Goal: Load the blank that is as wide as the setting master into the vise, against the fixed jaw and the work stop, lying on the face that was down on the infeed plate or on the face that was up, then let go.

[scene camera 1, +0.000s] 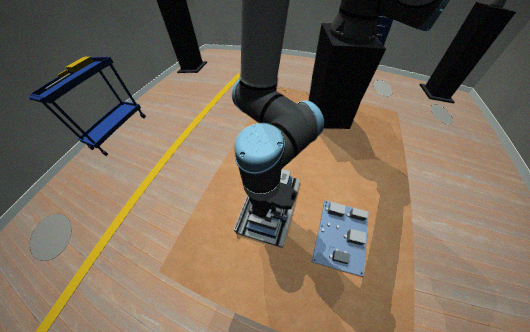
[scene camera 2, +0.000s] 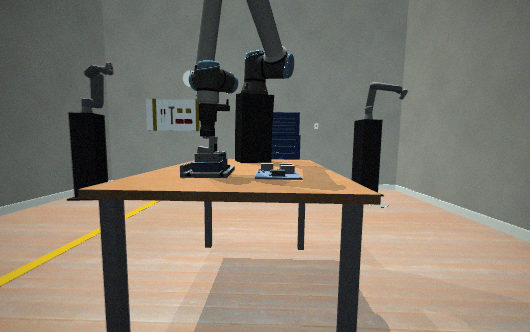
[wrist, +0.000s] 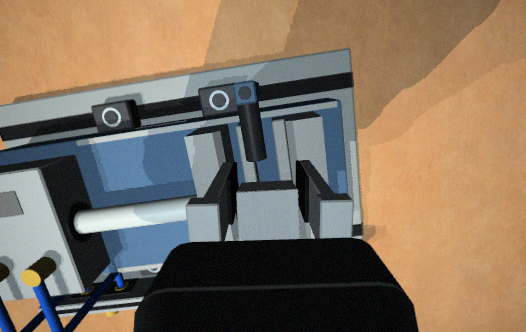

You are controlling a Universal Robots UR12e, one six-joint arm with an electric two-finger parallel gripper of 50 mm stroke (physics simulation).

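Pixels of known places: gripper, fingertip midpoint: [scene camera 1: 270,215] [scene camera 2: 213,151] [wrist: 266,179]; arm's base, origin of the base link: [scene camera 1: 351,34] [scene camera 2: 254,94].
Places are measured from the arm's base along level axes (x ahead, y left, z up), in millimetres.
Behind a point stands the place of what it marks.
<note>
My gripper [wrist: 266,179] @[x 669, y -239, z -377 mm] [scene camera 2: 213,145] @[x 669, y -239, z -377 mm] is shut on a grey rectangular blank [wrist: 266,215] @[x 665, y -253, z -362 mm], which shows between the two fingers in the wrist view. The blank is over the gap between the vise's jaws; whether it touches the parallels or a jaw is hidden. The vise [wrist: 125,165] @[x 569, y -216, z -420 mm] [scene camera 2: 207,166] @[x 722, y -258, z -435 mm] has a blue bed. The fixed jaw [wrist: 311,145] is to the right of the gap, the moving jaw [wrist: 204,150] to the left. The work stop [wrist: 253,132] @[x 668, y -212, z -384 mm] is a black rod on a blue head, pointing toward the blank's end face. Contact there is unclear.
Thin parallels [wrist: 281,145] @[x 681, y -227, z -400 mm] stand between the jaws. A white spindle [wrist: 135,216] @[x 577, y -247, z -394 mm] joins the moving jaw to a grey housing [wrist: 35,230] @[x 516, y -237, z -384 mm]. The blue infeed plate [scene camera 1: 322,250] @[x 740, y -33, z -472 mm] [scene camera 2: 262,176] @[x 768, y -35, z -472 mm] bears several grey blocks, right of the vise. A blue cart [scene camera 1: 111,125] stands at the left.
</note>
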